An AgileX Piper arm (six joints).
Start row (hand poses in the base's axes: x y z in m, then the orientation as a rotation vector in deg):
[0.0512, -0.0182, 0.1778, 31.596, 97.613, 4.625]
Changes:
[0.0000, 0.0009, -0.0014, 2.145, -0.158, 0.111]
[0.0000, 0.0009, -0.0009, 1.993, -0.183, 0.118]
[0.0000, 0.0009, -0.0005, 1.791, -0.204, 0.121]
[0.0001, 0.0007, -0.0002, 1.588, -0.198, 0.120]
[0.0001, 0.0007, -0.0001, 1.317, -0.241, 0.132]
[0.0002, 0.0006, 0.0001, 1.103, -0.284, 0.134]
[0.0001, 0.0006, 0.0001, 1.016, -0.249, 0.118]
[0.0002, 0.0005, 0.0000, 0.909, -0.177, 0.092]
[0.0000, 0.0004, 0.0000, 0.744, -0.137, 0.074]
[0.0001, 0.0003, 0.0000, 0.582, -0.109, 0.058]
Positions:
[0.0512, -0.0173, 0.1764, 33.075, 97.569, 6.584]
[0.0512, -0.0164, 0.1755, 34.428, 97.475, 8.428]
[0.0512, -0.0155, 0.1750, 35.621, 97.338, 10.110]
[0.0513, -0.0148, 0.1748, 36.662, 97.189, 11.617]
[0.0514, -0.0141, 0.1747, 37.480, 96.991, 12.913]
[0.0516, -0.0135, 0.1748, 38.126, 96.747, 14.039]
[0.0517, -0.0129, 0.1749, 38.726, 96.526, 15.069]
[0.0519, -0.0124, 0.1749, 39.284, 96.361, 15.967]
[0.0519, -0.0120, 0.1749, 39.742, 96.230, 16.699]
[0.0520, -0.0117, 0.1749, 40.099, 96.123, 17.272]

